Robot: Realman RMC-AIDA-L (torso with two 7-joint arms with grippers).
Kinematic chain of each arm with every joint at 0, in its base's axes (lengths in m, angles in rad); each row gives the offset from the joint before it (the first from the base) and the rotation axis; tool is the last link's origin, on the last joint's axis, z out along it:
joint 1: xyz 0 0 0.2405 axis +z
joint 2: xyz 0 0 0 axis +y
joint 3: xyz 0 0 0.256 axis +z
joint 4: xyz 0 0 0 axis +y
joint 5: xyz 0 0 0.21 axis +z
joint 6: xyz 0 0 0 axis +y
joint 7: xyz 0 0 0.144 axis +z
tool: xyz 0 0 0
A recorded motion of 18 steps. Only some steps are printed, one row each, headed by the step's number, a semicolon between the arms.
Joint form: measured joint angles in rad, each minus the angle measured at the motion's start. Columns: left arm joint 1, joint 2, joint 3, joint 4, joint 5, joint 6, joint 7; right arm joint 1, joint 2, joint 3, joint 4, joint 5, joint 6, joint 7.
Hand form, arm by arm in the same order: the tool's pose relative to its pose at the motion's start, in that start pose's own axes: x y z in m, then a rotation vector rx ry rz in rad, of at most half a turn. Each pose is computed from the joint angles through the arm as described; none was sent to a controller.
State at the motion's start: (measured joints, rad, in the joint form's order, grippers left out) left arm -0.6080 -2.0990 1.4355 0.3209 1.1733 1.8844 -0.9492; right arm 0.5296 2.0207 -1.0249 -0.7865 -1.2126 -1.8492 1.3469
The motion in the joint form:
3: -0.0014 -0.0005 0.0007 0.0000 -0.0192 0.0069 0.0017; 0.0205 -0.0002 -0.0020 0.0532 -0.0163 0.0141 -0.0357
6: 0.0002 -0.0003 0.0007 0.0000 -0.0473 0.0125 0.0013; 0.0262 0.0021 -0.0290 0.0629 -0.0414 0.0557 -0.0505
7: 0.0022 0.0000 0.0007 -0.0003 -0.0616 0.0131 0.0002; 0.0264 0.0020 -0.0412 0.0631 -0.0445 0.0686 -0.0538
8: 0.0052 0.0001 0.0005 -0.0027 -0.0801 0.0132 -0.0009; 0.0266 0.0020 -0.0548 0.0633 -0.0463 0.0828 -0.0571
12: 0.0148 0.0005 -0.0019 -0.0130 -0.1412 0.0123 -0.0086; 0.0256 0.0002 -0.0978 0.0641 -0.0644 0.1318 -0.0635
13: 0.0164 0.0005 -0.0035 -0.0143 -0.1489 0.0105 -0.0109; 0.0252 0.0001 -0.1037 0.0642 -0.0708 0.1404 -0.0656
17: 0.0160 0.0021 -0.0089 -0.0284 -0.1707 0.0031 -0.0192; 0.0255 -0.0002 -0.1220 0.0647 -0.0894 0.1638 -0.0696
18: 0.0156 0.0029 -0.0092 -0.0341 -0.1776 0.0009 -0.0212; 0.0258 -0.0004 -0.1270 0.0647 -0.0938 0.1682 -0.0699
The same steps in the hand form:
3: 0.0028 -0.0008 0.0005 0.0031 0.0187 0.0079; 0.0085 -0.0036 0.0025 0.0115 0.0094 0.0076
6: 0.0062 -0.0021 0.0000 0.0156 0.0437 0.0157; 0.0180 -0.0062 0.0073 0.0221 0.0532 0.0167
7: 0.0075 -0.0028 -0.0007 0.0249 0.0551 0.0179; 0.0205 -0.0067 0.0087 0.0238 0.0657 0.0186
8: 0.0088 -0.0036 -0.0017 0.0390 0.0699 0.0193; 0.0231 -0.0072 0.0103 0.0260 0.0780 0.0206
12: 0.0128 -0.0064 -0.0057 0.0889 0.1188 0.0188; 0.0331 -0.0087 0.0140 0.0350 0.1317 0.0319
13: 0.0132 -0.0070 -0.0065 0.0978 0.1248 0.0177; 0.0352 -0.0089 0.0143 0.0369 0.1434 0.0328
17: 0.0138 -0.0095 -0.0090 0.1271 0.1389 0.0071; 0.0411 -0.0093 0.0158 0.0388 0.1772 0.0367
18: 0.0138 -0.0101 -0.0099 0.1359 0.1423 0.0030; 0.0425 -0.0092 0.0162 0.0374 0.1853 0.0382

